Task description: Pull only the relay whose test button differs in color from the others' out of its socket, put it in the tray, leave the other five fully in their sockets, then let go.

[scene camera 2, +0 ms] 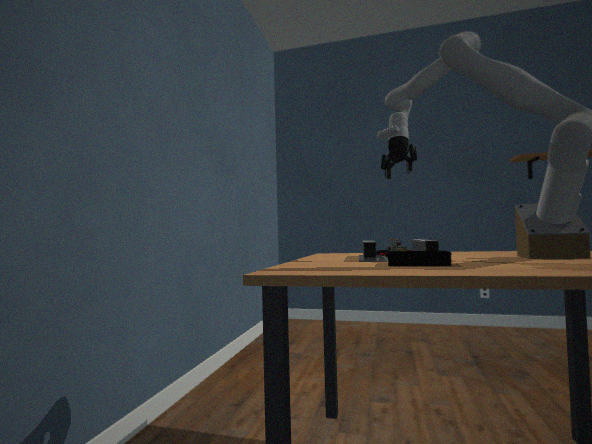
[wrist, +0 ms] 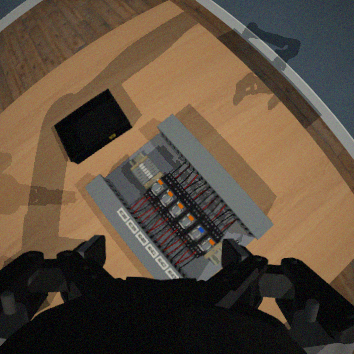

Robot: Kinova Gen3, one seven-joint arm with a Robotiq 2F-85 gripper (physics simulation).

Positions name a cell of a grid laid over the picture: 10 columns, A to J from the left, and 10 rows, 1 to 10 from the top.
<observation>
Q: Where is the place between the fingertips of my gripper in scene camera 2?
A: At G4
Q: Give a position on a grey panel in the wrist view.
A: E5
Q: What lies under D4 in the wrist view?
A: A black tray.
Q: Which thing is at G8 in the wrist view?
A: My gripper.
</observation>
